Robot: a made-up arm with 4 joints. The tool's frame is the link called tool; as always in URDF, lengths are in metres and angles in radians. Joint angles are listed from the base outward.
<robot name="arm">
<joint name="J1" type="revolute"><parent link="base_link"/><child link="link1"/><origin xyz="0.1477 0.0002 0.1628" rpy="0 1.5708 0"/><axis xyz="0 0 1"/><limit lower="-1.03" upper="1.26"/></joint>
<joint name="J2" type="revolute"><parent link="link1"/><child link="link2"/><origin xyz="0.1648 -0.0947 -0.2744" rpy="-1.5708 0 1.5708"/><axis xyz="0 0 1"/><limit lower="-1.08" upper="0.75"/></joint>
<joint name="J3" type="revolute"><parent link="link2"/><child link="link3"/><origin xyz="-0.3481 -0.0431 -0.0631" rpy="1.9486 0.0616 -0.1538"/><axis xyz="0 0 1"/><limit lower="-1.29" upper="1.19"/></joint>
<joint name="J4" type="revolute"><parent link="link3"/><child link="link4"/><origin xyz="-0.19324 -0.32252 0.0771" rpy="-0.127 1.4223 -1.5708"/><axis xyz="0 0 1"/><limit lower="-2.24" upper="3"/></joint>
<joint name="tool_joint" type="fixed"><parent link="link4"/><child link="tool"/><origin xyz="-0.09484 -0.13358 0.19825" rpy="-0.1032 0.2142 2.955"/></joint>
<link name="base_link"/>
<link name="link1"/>
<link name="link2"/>
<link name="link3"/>
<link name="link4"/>
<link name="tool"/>
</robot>
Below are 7 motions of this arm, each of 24 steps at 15 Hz.
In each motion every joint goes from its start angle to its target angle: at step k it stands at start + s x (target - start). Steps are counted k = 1, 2, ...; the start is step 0. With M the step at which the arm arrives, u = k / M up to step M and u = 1 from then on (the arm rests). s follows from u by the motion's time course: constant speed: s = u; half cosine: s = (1 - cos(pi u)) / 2; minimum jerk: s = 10 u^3 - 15 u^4 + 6 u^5.
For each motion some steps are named. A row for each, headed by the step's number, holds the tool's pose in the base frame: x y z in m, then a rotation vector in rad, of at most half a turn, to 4 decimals.
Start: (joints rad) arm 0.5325 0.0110 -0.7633 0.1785
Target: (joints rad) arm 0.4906 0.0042 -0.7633 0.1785
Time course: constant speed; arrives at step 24
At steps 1, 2, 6, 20, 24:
1: -0.0613 -0.7031 -0.7218 2.9193 0.1957 -0.0548
2: -0.0616 -0.7046 -0.7206 2.9176 0.1952 -0.0552
6: -0.0626 -0.7108 -0.7157 2.9108 0.1933 -0.0567
20: -0.0665 -0.7323 -0.6982 2.8869 0.1865 -0.0621
24: -0.0675 -0.7384 -0.6931 2.8801 0.1846 -0.0635

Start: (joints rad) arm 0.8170 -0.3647 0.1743 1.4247
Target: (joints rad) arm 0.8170 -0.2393 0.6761 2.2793
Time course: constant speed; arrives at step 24
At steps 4, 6, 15, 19, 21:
4: -0.4870 0.2505 -0.6904 -1.4548 1.9267 1.2885
6: -0.4730 0.2713 -0.6694 -1.3685 1.9527 1.3500
15: -0.4012 0.3474 -0.5629 -0.9781 2.0145 1.6465
19: -0.3655 0.3708 -0.5110 -0.8060 2.0138 1.7872
21: -0.3470 0.3800 -0.4845 -0.7207 2.0071 1.8593

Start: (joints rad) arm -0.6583 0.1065 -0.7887 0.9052
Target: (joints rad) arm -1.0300 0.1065 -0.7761 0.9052
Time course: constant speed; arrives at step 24
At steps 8, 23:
8: -0.0751 -1.0027 0.6546 1.4096 -0.3947 0.3710
23: -0.0768 -0.8658 0.8690 1.1894 -0.3449 0.4034

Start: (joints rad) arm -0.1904 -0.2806 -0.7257 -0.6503
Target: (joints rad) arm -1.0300 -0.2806 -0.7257 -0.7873
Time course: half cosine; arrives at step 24
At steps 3, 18, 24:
3: -0.2532 -1.0596 -0.1184 2.3648 0.7351 -0.5232
18: -0.2470 -0.9994 0.5980 1.7357 0.5535 -0.7272
24: -0.2460 -0.9390 0.7142 1.6238 0.5152 -0.7605

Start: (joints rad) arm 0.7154 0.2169 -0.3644 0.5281
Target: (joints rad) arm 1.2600 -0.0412 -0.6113 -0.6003
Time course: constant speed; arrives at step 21
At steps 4, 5, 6, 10, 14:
4: -0.0034 -0.2290 -0.9389 -2.7743 -0.0138 -0.0090
5: -0.0042 -0.2039 -0.9442 -2.7470 -0.0753 -0.0234
6: -0.0052 -0.1784 -0.9487 -2.7183 -0.1358 -0.0384
10: -0.0120 -0.0722 -0.9589 -2.5900 -0.3677 -0.1038
14: -0.0240 0.0389 -0.9557 -2.4418 -0.5829 -0.1776

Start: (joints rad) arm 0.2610 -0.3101 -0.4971 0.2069
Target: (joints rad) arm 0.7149 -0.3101 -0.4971 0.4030
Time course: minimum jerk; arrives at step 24
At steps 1, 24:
1: -0.3965 -0.7783 -0.6126 2.8644 -0.4344 -0.2465
24: -0.4263 -0.3650 -0.8648 -2.8908 0.6439 0.4114

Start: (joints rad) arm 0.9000 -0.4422 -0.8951 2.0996
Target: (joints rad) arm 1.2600 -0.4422 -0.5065 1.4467
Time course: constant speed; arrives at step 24
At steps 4, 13, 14, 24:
4: -0.6512 -0.1522 -0.7170 1.5253 -2.0608 -0.7197
13: -0.6558 0.0200 -0.7486 1.8737 -1.9918 -1.0448
14: -0.6557 0.0400 -0.7503 1.9125 -1.9830 -1.0800
24: -0.6469 0.2474 -0.7434 -2.0833 1.7073 1.2867

